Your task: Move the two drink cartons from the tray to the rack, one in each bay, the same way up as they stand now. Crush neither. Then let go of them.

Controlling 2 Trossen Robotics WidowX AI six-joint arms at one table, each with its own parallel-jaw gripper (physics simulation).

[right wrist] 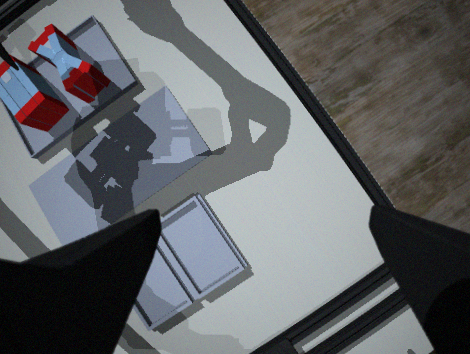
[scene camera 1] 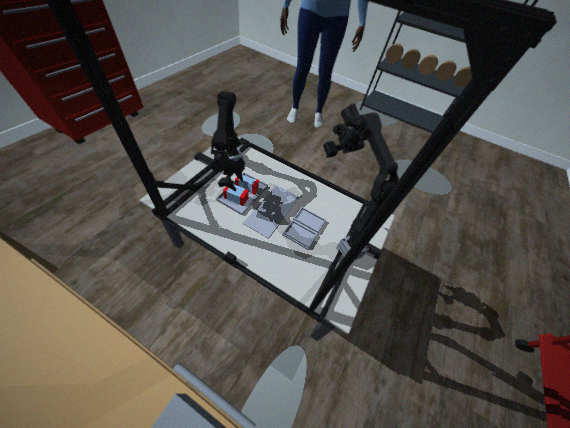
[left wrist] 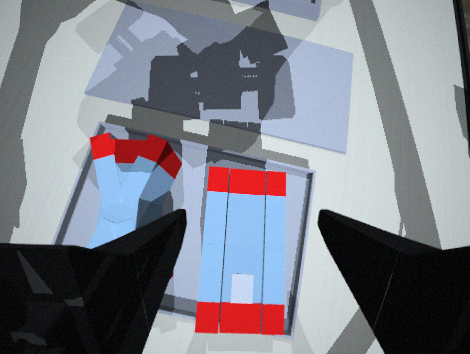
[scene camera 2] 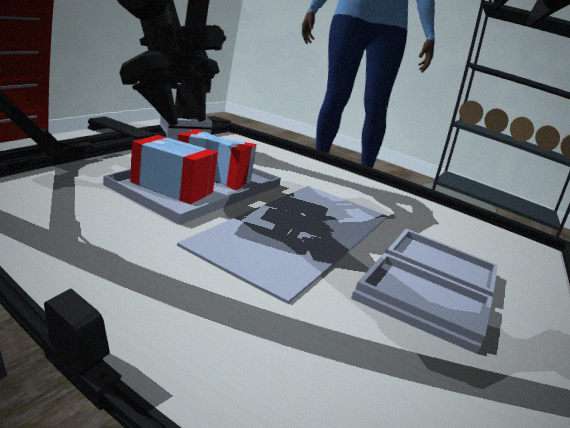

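Pixels of known places: left gripper, fingertip midpoint: [right wrist: 1, 87] [scene camera 1: 239, 186] [left wrist: 252, 216] [scene camera 2: 189, 123]; right gripper, fingertip midpoint: [right wrist: 264, 218] [scene camera 1: 335, 154] [scene camera 2: 512, 17]; left arm's base, origin of the base link: [scene camera 1: 232, 152] [scene camera 2: 185, 115].
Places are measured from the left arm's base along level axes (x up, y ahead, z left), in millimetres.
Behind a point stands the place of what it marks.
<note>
An intact light-blue carton with red ends [scene camera 1: 236, 194] @[x 18, y 347, z -103 mm] [scene camera 2: 162, 165] @[x -4, y 340, z -117 mm] [left wrist: 245, 235] @[x 18, y 323, z -90 mm] [right wrist: 24, 90] @[x 18, y 323, z -74 mm] sits level on the grey tray [scene camera 1: 231, 205] @[x -50, y 356, z -138 mm] [scene camera 2: 142, 200] @[x -47, y 369, z -149 mm] [left wrist: 305, 240] @[x -40, y 366, z -149 mm] [right wrist: 100, 45] @[x -50, y 213, z 30 mm], a pale patch on its top. The second carton [scene camera 1: 247, 184] @[x -4, y 281, z -14 mm] [scene camera 2: 223, 165] @[x -17, y 301, z -5 mm] [left wrist: 120, 195] @[x 18, y 277, z 0 mm] [right wrist: 64, 60] @[x 18, y 276, z 3 mm], beside it, is pinched in at the middle. My left gripper [scene camera 1: 234, 182] @[x 59, y 332, z -80 mm] [scene camera 2: 186, 120] @[x 59, y 332, z -80 mm] [left wrist: 252, 216] @[x 59, y 332, z -80 mm] is open above them; in its wrist view its fingers flank the intact carton, apart from it. The two-bay rack [scene camera 1: 304, 226] @[x -35, y 642, z 166 mm] [scene camera 2: 420, 320] @[x -46, y 701, z 83 mm] [right wrist: 176, 270] @[x -46, y 652, z 179 mm] is empty. My right gripper [right wrist: 264, 218] @[x 320, y 528, z 320 mm] is open and empty, high above the table.
A flat grey-blue plate [scene camera 1: 260, 225] [scene camera 2: 265, 260] [left wrist: 320, 95] [right wrist: 55, 200] lies between tray and rack, with arm shadow across it. Dark frame rails edge the table, and a black block [scene camera 2: 77, 327] @[x -3, y 685, z -248 mm] stands on the front rail. A person [scene camera 1: 320, 45] [scene camera 2: 365, 75] stands behind the table.
</note>
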